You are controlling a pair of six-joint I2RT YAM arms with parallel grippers.
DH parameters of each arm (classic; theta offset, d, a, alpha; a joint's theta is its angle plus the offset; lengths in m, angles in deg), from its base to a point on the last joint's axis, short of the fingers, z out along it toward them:
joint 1: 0 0.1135 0.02 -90
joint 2: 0 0 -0.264 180
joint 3: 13.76 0 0.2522 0
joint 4: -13.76 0 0.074 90
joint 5: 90 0 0 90
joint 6: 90 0.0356 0 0
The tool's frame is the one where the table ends.
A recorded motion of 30 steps. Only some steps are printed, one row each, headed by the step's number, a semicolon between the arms.
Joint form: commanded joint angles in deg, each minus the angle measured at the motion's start. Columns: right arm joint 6, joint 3, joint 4, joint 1, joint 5, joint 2; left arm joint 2, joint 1, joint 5, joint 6, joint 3, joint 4.
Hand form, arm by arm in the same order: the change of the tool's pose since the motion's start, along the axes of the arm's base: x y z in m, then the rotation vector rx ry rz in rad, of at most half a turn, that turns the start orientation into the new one. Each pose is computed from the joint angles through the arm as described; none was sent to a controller.
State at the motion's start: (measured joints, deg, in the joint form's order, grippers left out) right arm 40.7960 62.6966 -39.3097 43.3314 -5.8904 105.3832; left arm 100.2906 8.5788 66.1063 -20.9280 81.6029 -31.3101
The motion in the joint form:
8: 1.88 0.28 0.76 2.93 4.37 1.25; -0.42 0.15 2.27 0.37 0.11 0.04
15: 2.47 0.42 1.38 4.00 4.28 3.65; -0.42 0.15 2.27 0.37 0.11 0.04
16: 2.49 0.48 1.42 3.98 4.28 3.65; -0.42 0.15 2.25 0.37 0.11 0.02
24: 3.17 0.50 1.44 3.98 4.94 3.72; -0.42 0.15 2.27 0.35 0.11 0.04
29: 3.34 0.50 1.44 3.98 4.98 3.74; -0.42 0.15 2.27 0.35 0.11 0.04
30: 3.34 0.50 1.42 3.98 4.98 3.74; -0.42 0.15 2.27 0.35 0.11 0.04
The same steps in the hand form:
8: -0.0078 0.0120 -0.0055 -0.0545 -0.0459 0.0082; -0.0018 0.0002 0.0042 -0.0259 -0.0200 -0.0249
15: -0.0108 0.0180 -0.0178 -0.0733 -0.0243 0.0179; -0.0018 0.0002 0.0042 -0.0259 -0.0200 -0.0249
16: -0.0105 0.0181 -0.0176 -0.0720 -0.0254 0.0171; -0.0019 0.0002 0.0042 -0.0257 -0.0196 -0.0247
24: -0.0101 0.0179 -0.0179 -0.0797 -0.0318 0.0039; -0.0018 0.0002 0.0042 -0.0260 -0.0197 -0.0248
29: -0.0101 0.0179 -0.0180 -0.0803 -0.0317 0.0009; -0.0018 0.0002 0.0042 -0.0260 -0.0197 -0.0248
30: -0.0101 0.0179 -0.0180 -0.0806 -0.0315 0.0009; -0.0018 0.0002 0.0042 -0.0260 -0.0197 -0.0248

